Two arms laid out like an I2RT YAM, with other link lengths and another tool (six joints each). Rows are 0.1 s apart.
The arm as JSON. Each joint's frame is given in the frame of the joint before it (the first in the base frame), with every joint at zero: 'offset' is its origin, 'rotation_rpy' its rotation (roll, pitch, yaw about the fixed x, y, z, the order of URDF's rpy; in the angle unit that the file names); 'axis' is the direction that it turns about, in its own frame. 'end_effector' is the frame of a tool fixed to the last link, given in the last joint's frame.
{
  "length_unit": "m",
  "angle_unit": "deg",
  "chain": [
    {
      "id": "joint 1",
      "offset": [
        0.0,
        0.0,
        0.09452
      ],
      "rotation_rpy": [
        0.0,
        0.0,
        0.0
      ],
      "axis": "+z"
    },
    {
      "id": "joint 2",
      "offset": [
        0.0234,
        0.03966,
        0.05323
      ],
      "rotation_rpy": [
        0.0,
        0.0,
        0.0
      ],
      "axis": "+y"
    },
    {
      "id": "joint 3",
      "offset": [
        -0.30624,
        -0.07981,
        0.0
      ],
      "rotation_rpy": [
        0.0,
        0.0,
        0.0
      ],
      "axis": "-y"
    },
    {
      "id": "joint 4",
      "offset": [
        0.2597,
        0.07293,
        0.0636
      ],
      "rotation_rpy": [
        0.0,
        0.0,
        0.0
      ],
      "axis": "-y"
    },
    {
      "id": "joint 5",
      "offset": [
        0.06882,
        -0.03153,
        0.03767
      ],
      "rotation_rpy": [
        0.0,
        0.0,
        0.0
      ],
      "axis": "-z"
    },
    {
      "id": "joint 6",
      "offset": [
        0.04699,
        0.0,
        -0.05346
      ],
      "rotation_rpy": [
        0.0,
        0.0,
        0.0
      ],
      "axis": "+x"
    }
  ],
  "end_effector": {
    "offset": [
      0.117,
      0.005,
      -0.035
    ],
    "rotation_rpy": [
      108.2,
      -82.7,
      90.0
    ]
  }
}
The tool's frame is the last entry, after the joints.
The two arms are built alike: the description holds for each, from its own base.
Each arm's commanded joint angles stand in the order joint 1, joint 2, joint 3, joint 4, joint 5, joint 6.
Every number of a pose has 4 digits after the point. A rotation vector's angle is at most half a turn.
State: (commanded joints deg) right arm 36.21 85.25 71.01 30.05 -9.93 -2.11; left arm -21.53 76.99 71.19 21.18 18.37 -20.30
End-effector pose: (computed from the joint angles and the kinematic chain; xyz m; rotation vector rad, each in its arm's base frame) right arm 0.3841 0.3223 0.4643 -1.2733 -1.0885 -1.8557; left arm 0.3945 -0.2174 0.4935 1.7459 0.0334 1.7940
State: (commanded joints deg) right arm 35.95 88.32 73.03 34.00 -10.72 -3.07; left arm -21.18 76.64 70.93 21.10 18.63 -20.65
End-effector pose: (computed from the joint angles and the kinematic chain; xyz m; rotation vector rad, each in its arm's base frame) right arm 0.3967 0.3307 0.4720 -1.2171 -1.1023 -1.9029; left arm 0.3934 -0.2151 0.4935 1.7465 0.0380 1.7903
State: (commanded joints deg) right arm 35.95 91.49 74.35 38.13 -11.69 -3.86; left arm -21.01 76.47 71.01 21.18 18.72 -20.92
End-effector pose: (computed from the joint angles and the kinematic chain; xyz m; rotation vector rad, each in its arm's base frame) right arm 0.4075 0.3413 0.4725 -1.1652 -1.1196 -1.9338; left arm 0.3927 -0.2138 0.4957 1.7406 0.0417 1.7911
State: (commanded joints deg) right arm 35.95 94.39 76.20 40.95 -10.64 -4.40; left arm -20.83 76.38 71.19 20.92 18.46 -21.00
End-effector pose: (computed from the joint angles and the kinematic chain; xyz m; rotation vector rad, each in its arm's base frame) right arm 0.4212 0.3472 0.4742 -1.1480 -1.1066 -1.9769; left arm 0.3932 -0.2118 0.4970 1.7420 0.0505 1.7945
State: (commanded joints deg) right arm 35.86 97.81 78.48 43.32 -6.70 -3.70; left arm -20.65 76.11 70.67 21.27 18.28 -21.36
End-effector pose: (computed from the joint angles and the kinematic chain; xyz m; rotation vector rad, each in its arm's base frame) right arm 0.4430 0.3487 0.4726 -1.1771 -1.0330 -2.0310; left arm 0.3929 -0.2099 0.4960 1.7413 0.0609 1.7936
